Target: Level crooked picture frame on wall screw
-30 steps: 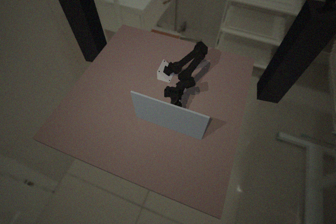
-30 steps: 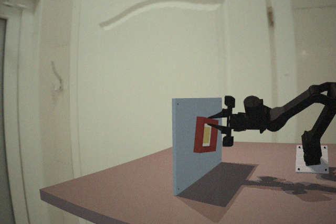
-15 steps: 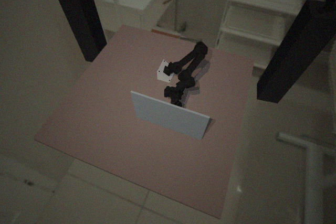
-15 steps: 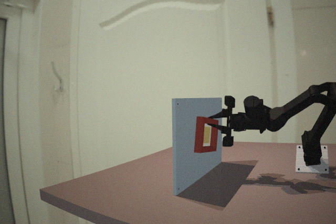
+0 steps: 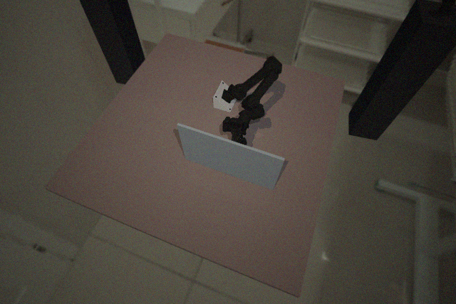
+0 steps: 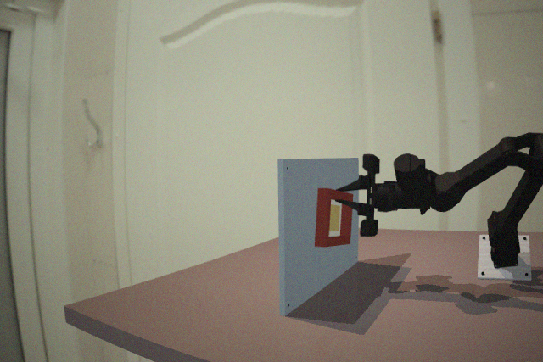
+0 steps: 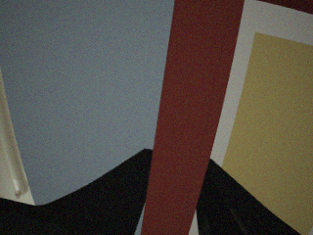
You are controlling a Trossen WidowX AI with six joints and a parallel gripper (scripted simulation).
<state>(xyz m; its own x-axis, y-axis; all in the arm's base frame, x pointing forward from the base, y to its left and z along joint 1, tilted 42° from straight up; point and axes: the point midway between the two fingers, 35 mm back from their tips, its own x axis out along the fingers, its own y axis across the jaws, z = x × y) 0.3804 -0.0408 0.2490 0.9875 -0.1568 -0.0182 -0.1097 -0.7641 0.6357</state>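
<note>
Right now the red picture frame is 10 mm ahead of my gripper tip, 10 mm to the left of it and 50 mm below it. The rest, counted from my gripper tip: wall panel 20 mm ahead, 10 mm to the right, 70 mm below.
</note>
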